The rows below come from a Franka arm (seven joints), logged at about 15 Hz.
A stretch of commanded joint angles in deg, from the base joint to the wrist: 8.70, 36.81, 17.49, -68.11, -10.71, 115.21, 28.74; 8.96, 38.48, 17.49, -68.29, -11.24, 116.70, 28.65; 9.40, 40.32, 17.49, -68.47, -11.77, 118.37, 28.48; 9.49, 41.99, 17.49, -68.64, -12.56, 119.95, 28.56; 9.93, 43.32, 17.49, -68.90, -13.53, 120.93, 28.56; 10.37, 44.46, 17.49, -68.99, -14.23, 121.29, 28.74; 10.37, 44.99, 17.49, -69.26, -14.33, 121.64, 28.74; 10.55, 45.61, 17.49, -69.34, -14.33, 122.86, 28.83
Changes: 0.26, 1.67, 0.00, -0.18, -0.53, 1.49, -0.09; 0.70, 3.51, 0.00, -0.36, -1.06, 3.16, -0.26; 0.79, 5.18, 0.00, -0.53, -1.85, 4.74, -0.18; 1.23, 6.51, 0.00, -0.79, -2.82, 5.72, -0.18; 1.67, 7.65, 0.00, -0.88, -3.52, 6.08, 0.00; 1.67, 8.18, 0.00, -1.15, -3.62, 6.43, 0.00; 1.85, 8.80, 0.00, -1.23, -3.62, 7.65, 0.09
